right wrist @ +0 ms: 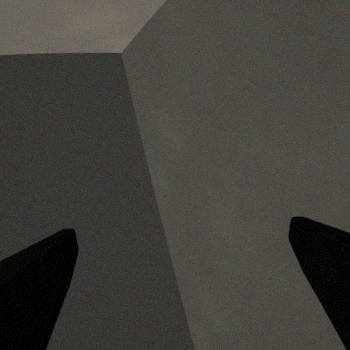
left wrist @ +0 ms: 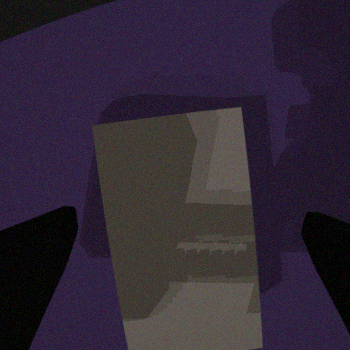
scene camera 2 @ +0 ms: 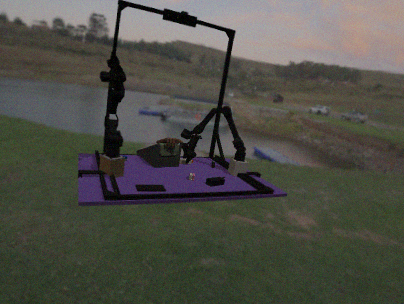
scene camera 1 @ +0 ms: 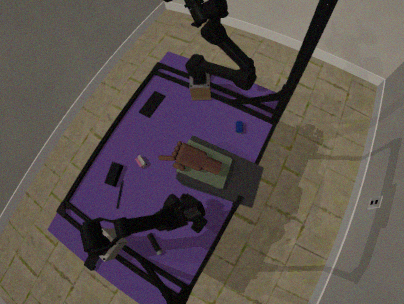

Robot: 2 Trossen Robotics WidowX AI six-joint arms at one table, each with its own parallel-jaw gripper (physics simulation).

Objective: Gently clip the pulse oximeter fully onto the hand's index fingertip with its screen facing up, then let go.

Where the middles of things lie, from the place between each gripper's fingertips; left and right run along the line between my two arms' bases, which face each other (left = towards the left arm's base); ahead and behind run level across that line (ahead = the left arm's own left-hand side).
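Dark grey plate [scene camera 1: 244,176]: 200 mm to the right of my left hand, 50 mm behind it, 30 mm above it.
From my right hand, the dark grey plate is 35 cm behind, 42 cm to the left and 60 cm below.
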